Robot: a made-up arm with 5 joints.
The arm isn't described. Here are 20 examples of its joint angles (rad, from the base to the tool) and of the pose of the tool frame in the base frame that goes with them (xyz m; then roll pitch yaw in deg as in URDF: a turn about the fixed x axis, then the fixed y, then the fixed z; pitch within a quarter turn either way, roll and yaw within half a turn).
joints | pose
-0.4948 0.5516 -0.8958 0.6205 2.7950 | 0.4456 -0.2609 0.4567 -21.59 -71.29 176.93
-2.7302 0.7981 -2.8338 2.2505 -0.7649 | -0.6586 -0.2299 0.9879 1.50 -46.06 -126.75
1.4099 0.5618 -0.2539 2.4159 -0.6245 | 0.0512 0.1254 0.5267 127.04 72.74 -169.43
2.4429 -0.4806 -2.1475 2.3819 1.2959 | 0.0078 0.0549 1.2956 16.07 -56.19 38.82
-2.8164 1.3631 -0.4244 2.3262 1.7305 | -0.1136 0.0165 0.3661 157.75 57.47 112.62
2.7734 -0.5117 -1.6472 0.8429 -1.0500 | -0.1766 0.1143 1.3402 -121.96 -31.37 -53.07
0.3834 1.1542 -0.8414 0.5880 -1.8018 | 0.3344 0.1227 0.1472 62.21 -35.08 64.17
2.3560 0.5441 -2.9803 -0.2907 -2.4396 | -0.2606 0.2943 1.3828 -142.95 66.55 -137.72
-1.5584 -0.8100 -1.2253 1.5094 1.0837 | -0.0515 -0.1049 1.1337 45.88 -55.64 156.07
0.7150 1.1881 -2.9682 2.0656 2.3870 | 0.6094 0.5091 0.7546 -35.87 -67.22 -77.90
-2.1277 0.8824 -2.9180 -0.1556 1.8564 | -0.3975 -0.5447 1.1686 85.81 40.71 100.84
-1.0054 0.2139 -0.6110 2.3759 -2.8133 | 0.1179 -0.2251 0.6111 148.07 -7.68 -44.25
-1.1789 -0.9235 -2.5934 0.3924 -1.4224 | -0.2897 0.6155 1.2824 172.23 56.06 37.93
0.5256 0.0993 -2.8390 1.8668 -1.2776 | 0.2282 0.1123 1.3992 -90.33 -44.13 164.49
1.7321 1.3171 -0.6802 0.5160 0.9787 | 0.0041 0.2222 0.1278 -63.37 -5.56 69.88
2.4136 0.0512 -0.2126 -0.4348 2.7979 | -0.2431 0.2547 0.5783 -0.92 -22.74 -33.27
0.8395 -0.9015 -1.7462 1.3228 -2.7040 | -0.0777 -0.0965 1.3266 -40.25 15.09 -148.92
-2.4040 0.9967 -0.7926 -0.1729 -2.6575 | -0.3698 -0.2890 0.2443 -7.63 -57.79 7.42
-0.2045 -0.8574 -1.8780 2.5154 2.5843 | -0.1795 0.0200 1.2196 -1.63 -44.71 -171.43
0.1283 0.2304 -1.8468 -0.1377 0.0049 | 0.5842 0.0420 1.1919 164.30 -23.01 -169.14
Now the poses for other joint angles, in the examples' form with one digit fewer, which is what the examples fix.
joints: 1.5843 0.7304 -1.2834 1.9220 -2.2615
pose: 0.007 0.548 0.464 103.5 -28.1 122.2
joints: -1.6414 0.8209 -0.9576 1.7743 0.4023
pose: -0.083 -0.381 0.362 -44.1 32.8 -112.5
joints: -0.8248 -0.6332 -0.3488 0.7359 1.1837
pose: 0.130 -0.202 0.745 16.5 -57.7 -142.5
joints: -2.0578 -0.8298 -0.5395 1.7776 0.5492
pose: -0.118 -0.095 0.812 -26.7 -36.0 -142.3
